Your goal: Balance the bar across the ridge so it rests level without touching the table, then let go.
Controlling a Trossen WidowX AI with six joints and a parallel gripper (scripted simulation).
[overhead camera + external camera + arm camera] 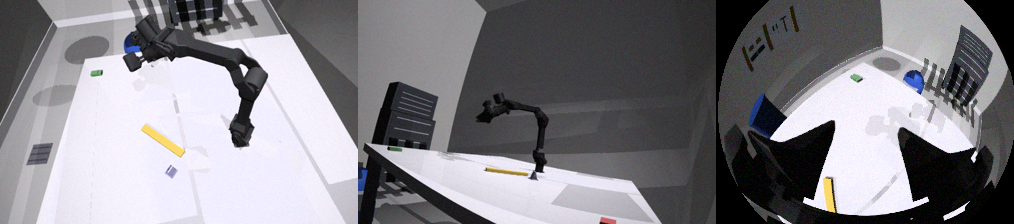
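My gripper tip is now 5 cm past the yellow bar, 26 cm to the right of it and 26 cm above it. From my gripper tip the other things lie so: red block: 35 cm ahead, 79 cm to the left, 25 cm below; then green block: 35 cm ahead, 21 cm to the right, 26 cm below.
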